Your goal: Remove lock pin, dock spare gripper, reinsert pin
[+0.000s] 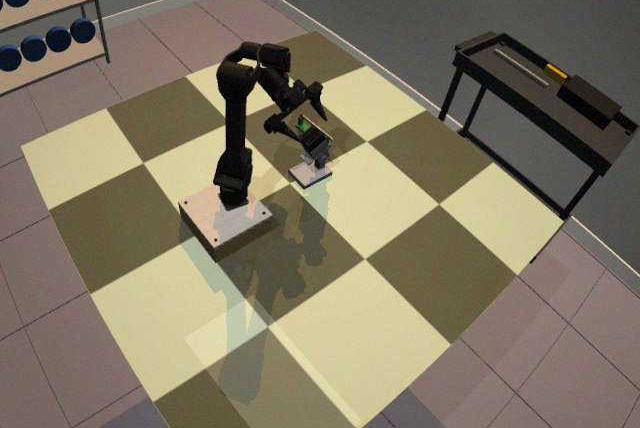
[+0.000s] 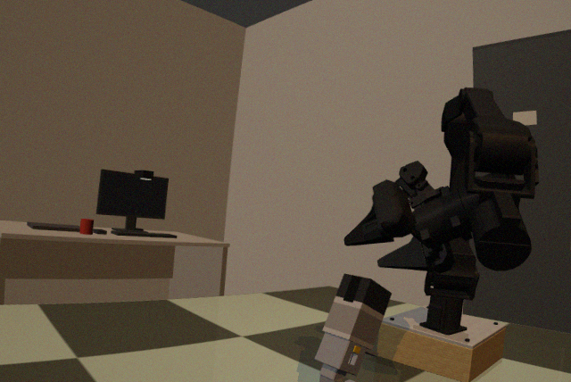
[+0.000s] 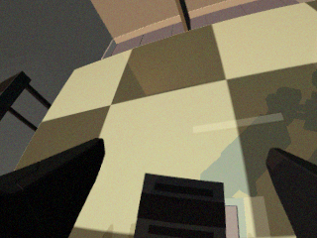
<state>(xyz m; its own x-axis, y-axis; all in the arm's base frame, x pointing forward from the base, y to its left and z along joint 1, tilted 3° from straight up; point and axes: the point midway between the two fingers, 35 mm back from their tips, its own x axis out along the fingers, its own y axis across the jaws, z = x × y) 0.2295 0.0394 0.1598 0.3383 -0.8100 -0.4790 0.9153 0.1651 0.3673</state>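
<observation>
Now: gripper tip 120 mm short of the green strip, 170 mm to the right of it and 190 mm above it. From my gripper tip the other things lie so: mount block 40 mm ahead, 30 mm to the left, 160 mm below; spare gripper 30 mm ahead, 30 mm to the left, 90 mm below.
</observation>
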